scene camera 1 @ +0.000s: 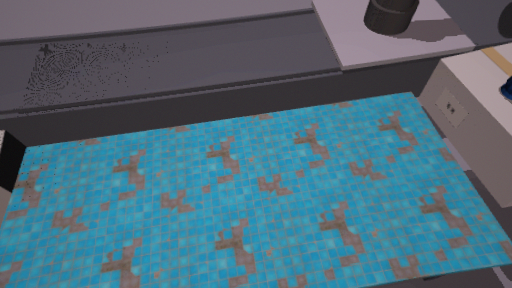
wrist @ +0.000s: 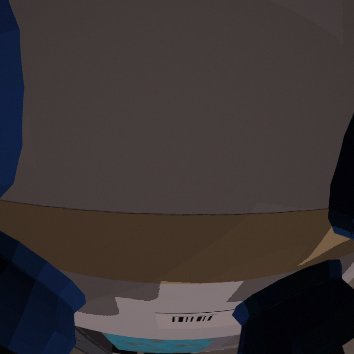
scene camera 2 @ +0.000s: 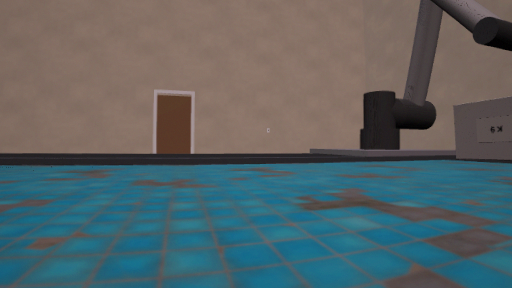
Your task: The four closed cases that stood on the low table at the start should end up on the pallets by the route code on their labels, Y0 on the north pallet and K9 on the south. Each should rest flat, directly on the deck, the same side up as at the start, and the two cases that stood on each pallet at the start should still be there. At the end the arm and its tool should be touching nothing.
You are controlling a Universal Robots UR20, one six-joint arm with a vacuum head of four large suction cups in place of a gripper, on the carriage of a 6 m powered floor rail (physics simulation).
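Where they show: hand, tool point: (wrist: pixel 172 220); arm's base, link origin: (scene camera 1: pixel 385 21) (scene camera 2: pixel 379 149).
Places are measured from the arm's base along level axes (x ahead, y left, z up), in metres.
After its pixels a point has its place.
Observation:
A closed pale case (scene camera 1: pixel 475 120) {x 0.836, y -0.056, z 0.146 m} (scene camera 2: pixel 482 130) {x 0.673, y -0.062, z 0.089 m} (wrist: pixel 185 110) {x 0.897, y 0.191, z 0.227 m} with a tan band hangs level under my suction head (wrist: pixel 175 215) {x 0.897, y 0.136, z 0.202 m}. Part of it shows at the right edge of both scene views, beside the blue-tiled table top (scene camera 1: pixel 280 215) {x 1.012, y -0.835, z -0.040 m} (scene camera 2: pixel 200 240) {x 1.150, y -1.203, z -0.040 m}. Its side label (scene camera 1: pixel 451 108) {x 0.729, y -0.060, z 0.093 m} (scene camera 2: pixel 495 129) {x 0.722, y -0.059, z 0.090 m} appears to read K9, upside down. My blue cups sit against its top; one cup (scene camera 1: pixel 507 89) shows at the right edge in scene camera 1. A barcode label (wrist: pixel 192 319) {x 0.919, y 0.044, z 0.221 m} shows on the case in the wrist view. The case's underside is hidden. The pallets cannot be made out.
The floor rail (scene camera 1: pixel 200 55) runs behind the table, with the carriage plate (scene camera 1: pixel 345 45) {x 0.148, y -0.286, z 0.000 m} (scene camera 2: pixel 325 151) {x -0.090, y -0.350, z -0.015 m} and the arm's dark base (scene camera 1: pixel 390 17) {x 0.107, y -0.057, z 0.104 m} (scene camera 2: pixel 381 120) {x 0.080, y -0.058, z 0.177 m} on it. A dark block (scene camera 1: pixel 10 162) {x 0.552, y -1.925, z -0.063 m} stands at the left edge. A brown door (scene camera 2: pixel 174 124) is in the far wall.

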